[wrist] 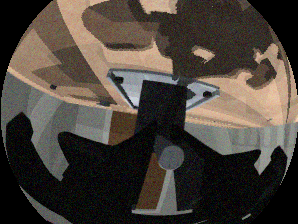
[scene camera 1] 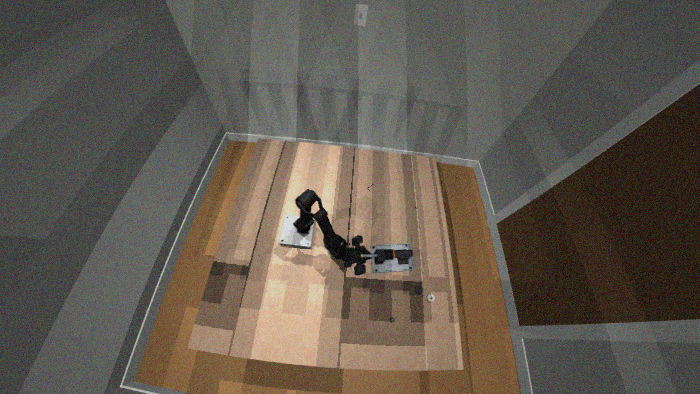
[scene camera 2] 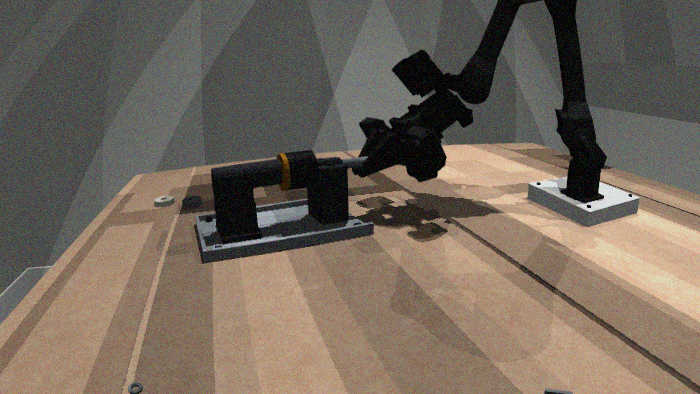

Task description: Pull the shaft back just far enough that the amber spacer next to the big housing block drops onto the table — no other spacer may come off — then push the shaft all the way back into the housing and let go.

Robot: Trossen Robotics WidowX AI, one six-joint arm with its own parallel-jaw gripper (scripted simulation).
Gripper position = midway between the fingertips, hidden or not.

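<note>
My gripper (scene camera 2: 356,173) and a housing block (scene camera 2: 238,228) are both visible. The gripper appears in the wrist view (wrist: 163,127) too; the housing block is likewise visible in the wrist view (wrist: 161,97). The block also appears in scene camera 1 (scene camera 1: 403,261).
</note>
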